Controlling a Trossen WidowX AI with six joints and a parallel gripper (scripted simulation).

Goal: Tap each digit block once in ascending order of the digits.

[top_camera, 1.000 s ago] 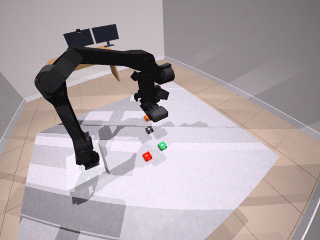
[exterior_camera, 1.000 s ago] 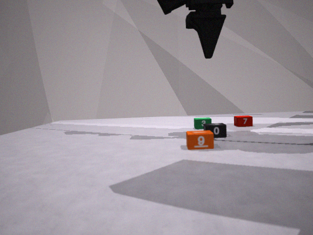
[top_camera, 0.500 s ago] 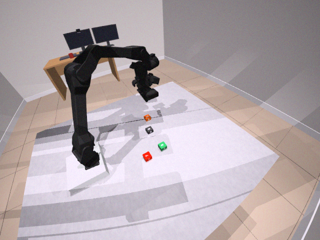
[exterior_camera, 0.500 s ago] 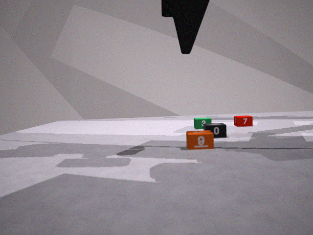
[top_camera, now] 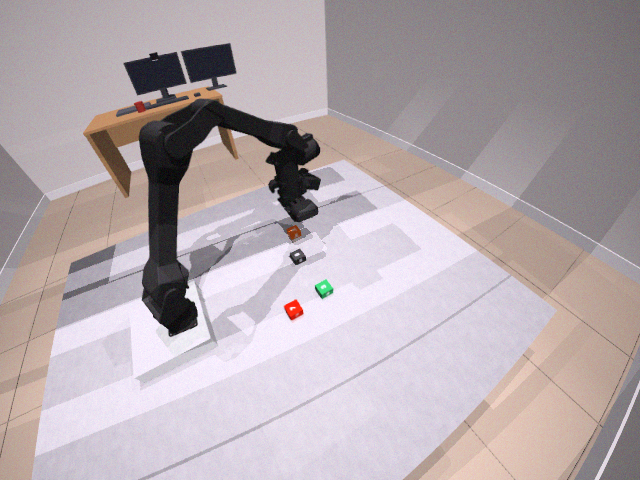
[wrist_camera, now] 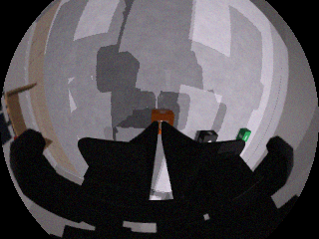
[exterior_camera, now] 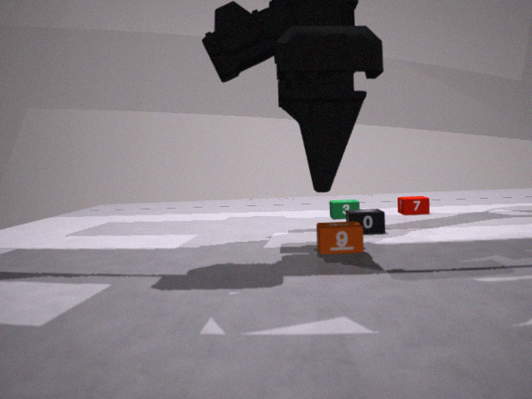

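My gripper tip is 3 cm above the orange block, 1 cm to the left of it and 1 cm past it. From my gripper tip the other things lie so: green block 23 cm to the right, 3 cm below, 2 cm behind; black block 10 cm to the right, 4 cm behind, 3 cm below; red block 25 cm to the right, 11 cm behind, 3 cm below.
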